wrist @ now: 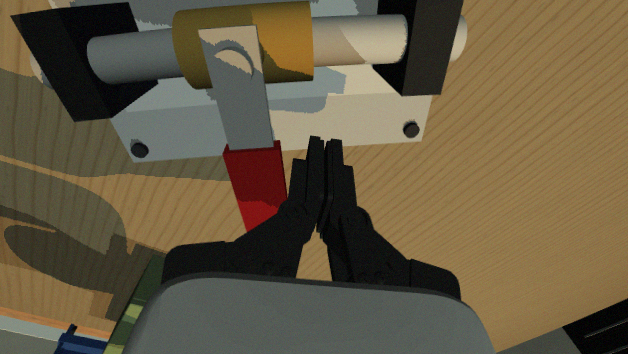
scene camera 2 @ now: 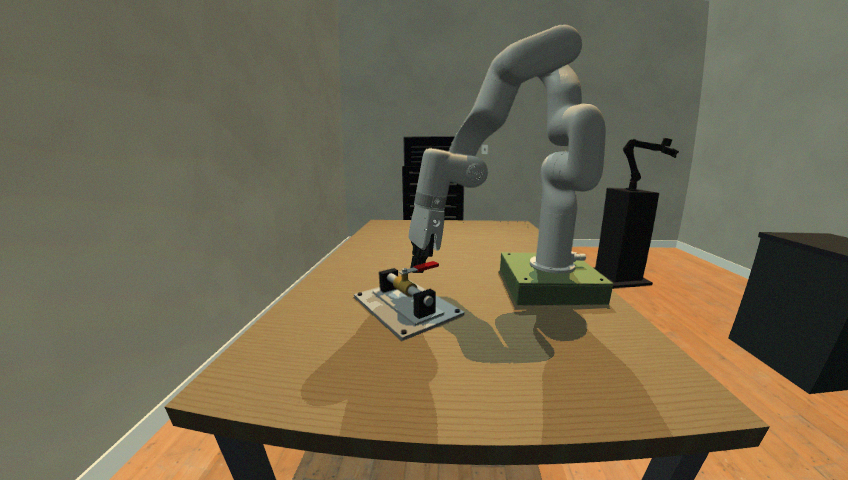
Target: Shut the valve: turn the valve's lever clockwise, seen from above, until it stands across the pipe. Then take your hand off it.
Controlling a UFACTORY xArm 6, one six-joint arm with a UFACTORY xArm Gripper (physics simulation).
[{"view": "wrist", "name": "my gripper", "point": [320, 157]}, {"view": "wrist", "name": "valve lever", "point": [254, 162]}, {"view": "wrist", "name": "pale base plate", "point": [361, 119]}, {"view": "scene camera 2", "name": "my gripper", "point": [416, 271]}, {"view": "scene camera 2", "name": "pale base plate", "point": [400, 326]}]
